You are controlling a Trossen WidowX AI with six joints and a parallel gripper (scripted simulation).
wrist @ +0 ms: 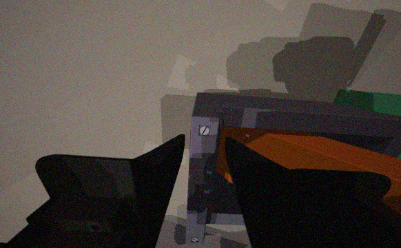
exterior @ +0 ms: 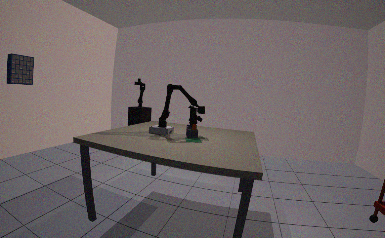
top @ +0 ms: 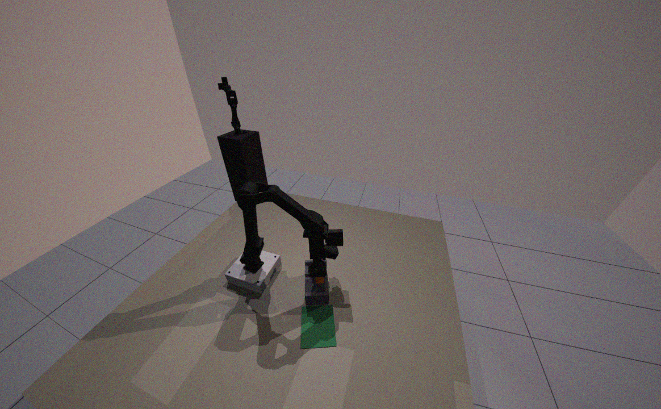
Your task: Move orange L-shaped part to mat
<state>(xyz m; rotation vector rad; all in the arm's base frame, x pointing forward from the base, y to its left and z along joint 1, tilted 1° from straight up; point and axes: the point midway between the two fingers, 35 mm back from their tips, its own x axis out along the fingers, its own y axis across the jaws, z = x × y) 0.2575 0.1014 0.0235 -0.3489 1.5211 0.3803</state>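
My gripper tip is 1 cm short of the orange L-shaped part, 5 cm to the left of it and 1 cm below it. Also, from my gripper tip: green mat 9 cm ahead, 20 cm to the right, 5 cm below.
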